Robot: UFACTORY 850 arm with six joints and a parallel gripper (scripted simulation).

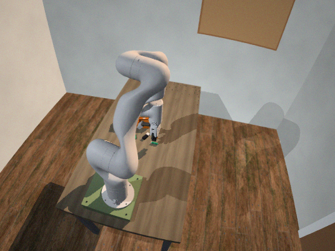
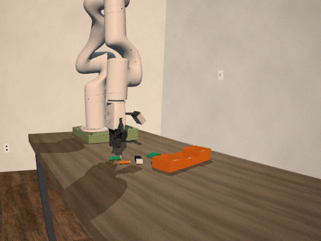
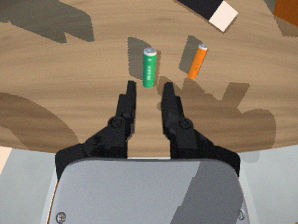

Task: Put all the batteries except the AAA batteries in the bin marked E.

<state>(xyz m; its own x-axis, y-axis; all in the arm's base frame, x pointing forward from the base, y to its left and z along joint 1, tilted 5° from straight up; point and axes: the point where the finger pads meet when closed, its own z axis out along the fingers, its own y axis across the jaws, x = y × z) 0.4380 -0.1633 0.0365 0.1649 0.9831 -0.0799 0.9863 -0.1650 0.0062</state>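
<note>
Now: the green battery 6 cm below my hand. From my hand the other things lie so: flat green block 17 cm to the left, 7 cm below, 4 cm ahead; then small orange battery 7 cm below, 6 cm ahead; then black-and-white block battery 7 cm to the left, 7 cm below, 6 cm ahead.
</note>
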